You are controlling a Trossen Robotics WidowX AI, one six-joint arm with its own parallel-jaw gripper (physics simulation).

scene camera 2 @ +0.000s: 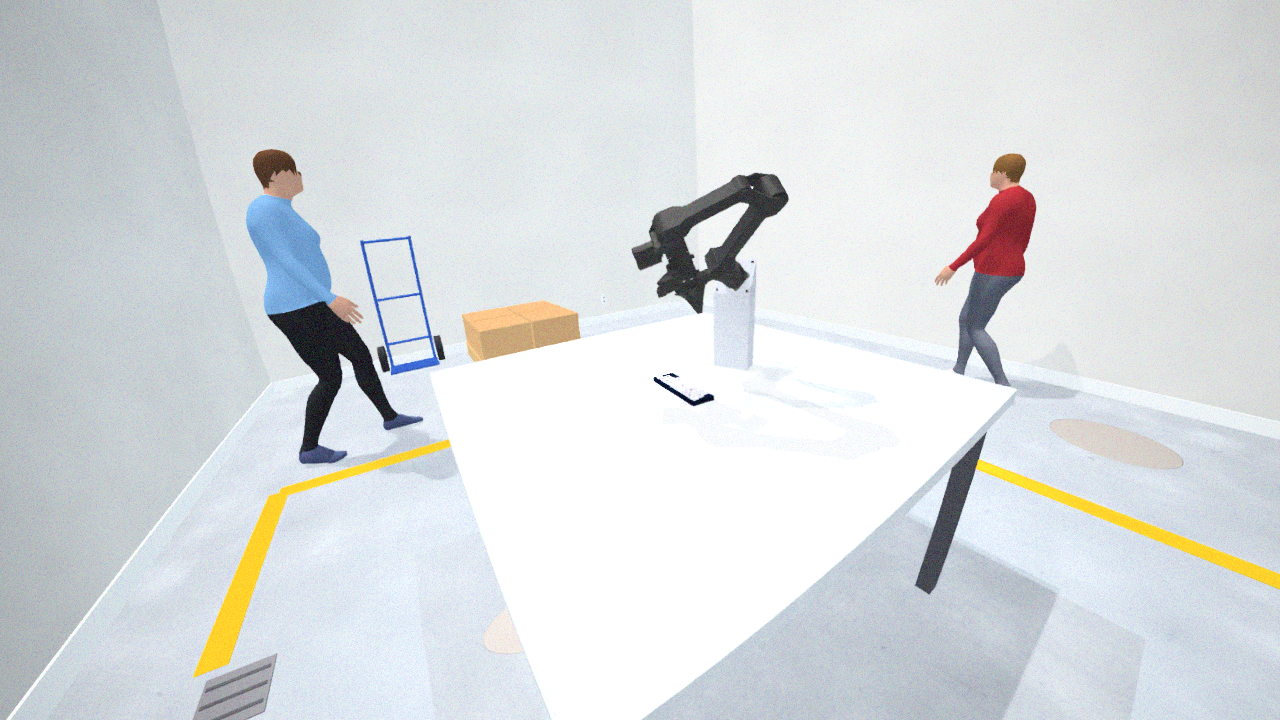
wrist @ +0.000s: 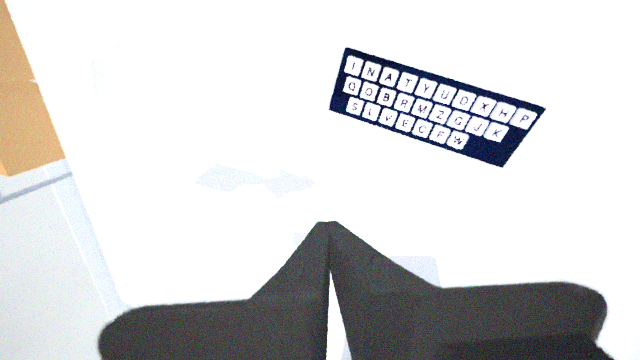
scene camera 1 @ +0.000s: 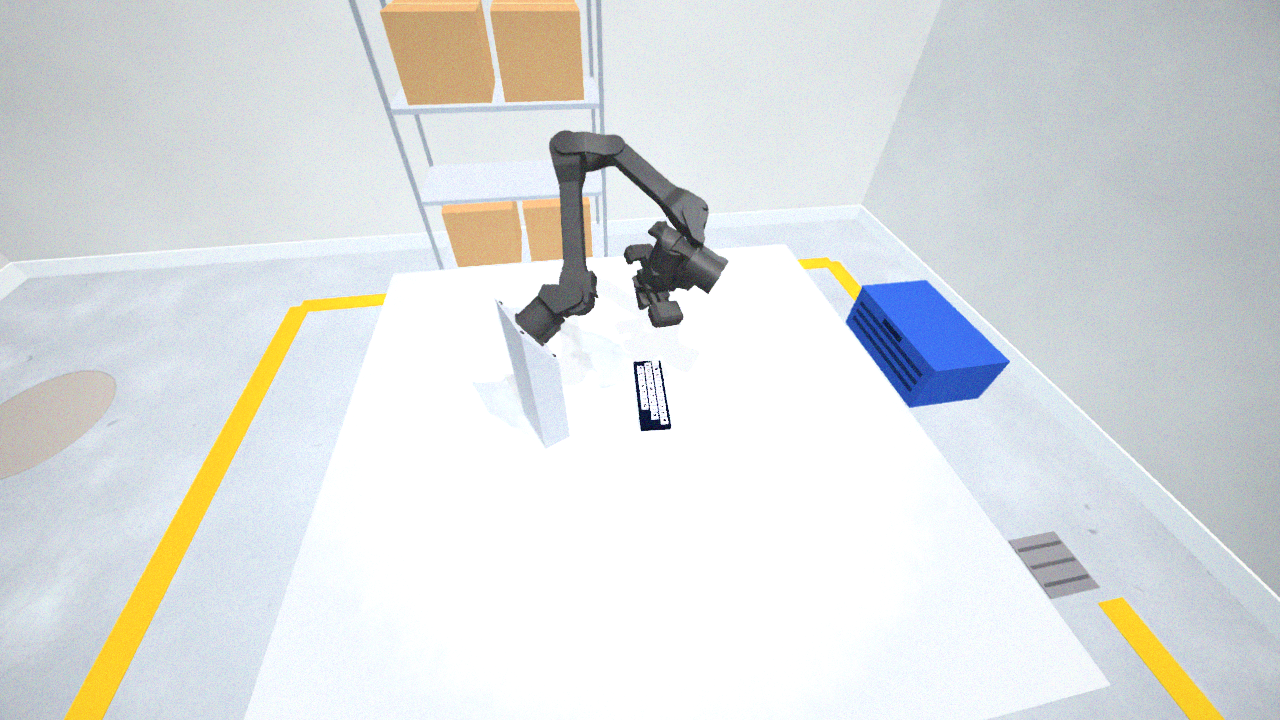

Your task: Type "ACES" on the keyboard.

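Pixels of known places: gripper, fingertip midpoint: (scene camera 2: pixel 700 313) (wrist: pixel 326 230) (scene camera 1: pixel 640 308); arm's base, origin of the base link: (scene camera 2: pixel 735 277) (scene camera 1: pixel 528 330).
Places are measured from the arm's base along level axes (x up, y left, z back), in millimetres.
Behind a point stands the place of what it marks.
Note:
The dark blue keyboard (scene camera 1: pixel 652 394) @(x -265, y 131, z -214 mm) (scene camera 2: pixel 682 388) @(x -263, y 175, z -215 mm) (wrist: pixel 437 107) @(x -265, y 136, z -217 mm) with white keys lies flat on the white table (scene camera 1: pixel 626 537) @(x -283, y -206, z -242 mm) (scene camera 2: pixel 680 501) @(x -283, y 595, z -325 mm). In the wrist view its key A (wrist: pixel 389 76) @(x -265, y 196, z -212 mm) is in the top row; keys S (wrist: pixel 355 106) @(x -265, y 206, z -166 mm), E (wrist: pixel 405 121) @(x -265, y 151, z -187 mm) and C (wrist: pixel 422 129) @(x -265, y 131, z -191 mm) are in the bottom row. My gripper (scene camera 1: pixel 642 293) @(x -58, y 185, z -166 mm) (scene camera 2: pixel 699 309) @(x -58, y 185, z -166 mm) (wrist: pixel 326 230) @(x -58, y 185, z -166 mm) is shut and empty, its fingertips together. It hangs above the table, toward the shelf side of the keyboard and apart from it. In the wrist view the keyboard shows up and right of the fingertips.
A white upright mount (scene camera 1: pixel 537 385) @(x -80, y -57, z -30 mm) (scene camera 2: pixel 733 331) @(x -161, y 25, z -13 mm) carries the arm beside the keyboard. A shelf rack (scene camera 1: pixel 496 109) with cartons and a blue cabinet (scene camera 1: pixel 930 331) stand off the table. Two people (scene camera 2: pixel 290 241) (scene camera 2: pixel 1006 232), a hand truck (scene camera 2: pixel 397 296) and cartons (scene camera 2: pixel 501 340) are beyond it.

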